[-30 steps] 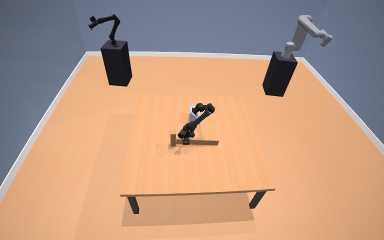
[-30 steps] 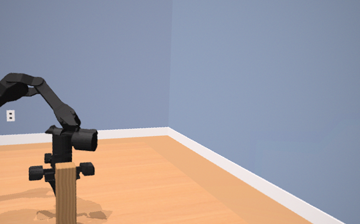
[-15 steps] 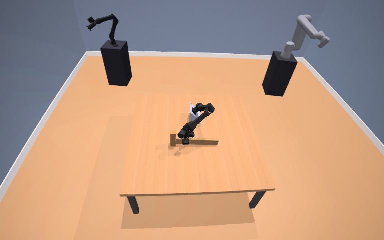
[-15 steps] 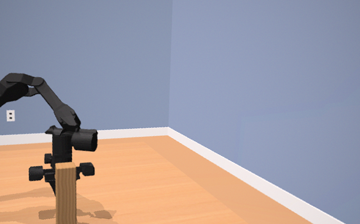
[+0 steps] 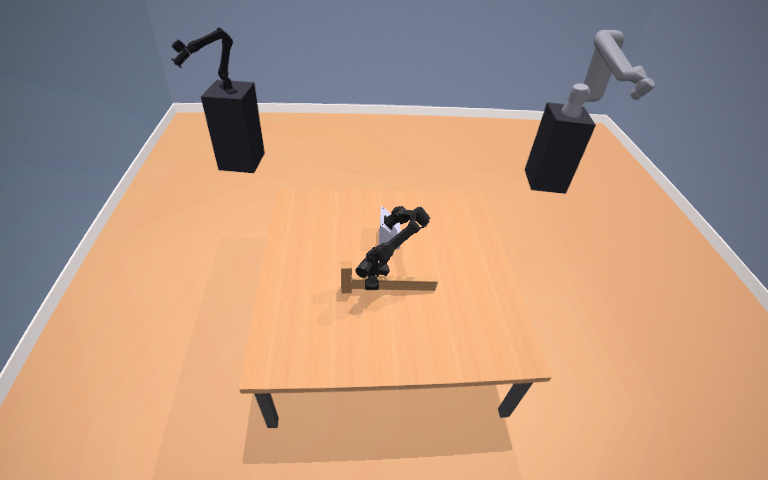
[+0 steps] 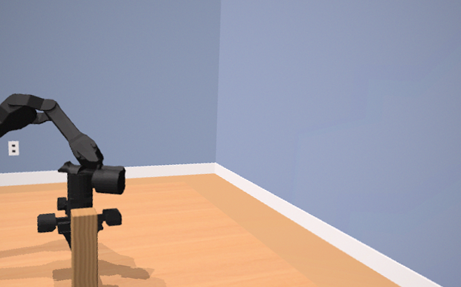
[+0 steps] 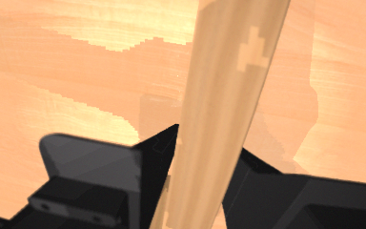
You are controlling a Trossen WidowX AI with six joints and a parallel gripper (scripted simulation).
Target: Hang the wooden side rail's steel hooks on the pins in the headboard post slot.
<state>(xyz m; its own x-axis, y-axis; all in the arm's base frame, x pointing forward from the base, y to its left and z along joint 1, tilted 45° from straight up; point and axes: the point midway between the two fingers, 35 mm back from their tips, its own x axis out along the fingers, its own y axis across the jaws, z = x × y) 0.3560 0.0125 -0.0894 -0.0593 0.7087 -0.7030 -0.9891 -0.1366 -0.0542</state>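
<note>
My gripper tip is 110 mm to the left of the headboard post, 40 mm below it and 10 mm short of it.
</note>
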